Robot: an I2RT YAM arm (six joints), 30 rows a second.
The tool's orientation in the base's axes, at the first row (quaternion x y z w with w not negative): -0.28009, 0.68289, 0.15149, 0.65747
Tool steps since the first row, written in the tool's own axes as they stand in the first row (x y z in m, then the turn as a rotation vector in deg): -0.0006, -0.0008, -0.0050, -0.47, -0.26, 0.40; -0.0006, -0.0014, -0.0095, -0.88, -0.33, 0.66; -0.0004, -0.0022, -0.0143, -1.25, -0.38, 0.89; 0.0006, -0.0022, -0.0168, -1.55, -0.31, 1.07; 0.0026, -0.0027, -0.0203, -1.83, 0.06, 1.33; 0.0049, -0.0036, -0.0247, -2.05, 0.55, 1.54; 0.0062, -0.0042, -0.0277, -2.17, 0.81, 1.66; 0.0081, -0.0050, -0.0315, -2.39, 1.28, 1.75
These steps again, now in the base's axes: -0.0036, -0.0034, 0.0012, 0.47, 0.11, 0.47; -0.0069, -0.0065, 0.0017, 0.71, 0.28, 0.86; -0.0104, -0.0099, 0.0020, 0.92, 0.44, 1.21; -0.0124, -0.0115, 0.0013, 1.02, 0.65, 1.48; -0.0149, -0.0143, -0.0003, 1.01, 1.15, 1.67; -0.0179, -0.0180, -0.0020, 0.89, 1.70, 1.79; -0.0199, -0.0204, -0.0029, 0.83, 2.00, 1.85; -0.0225, -0.0236, -0.0043, 0.63, 2.47, 1.99
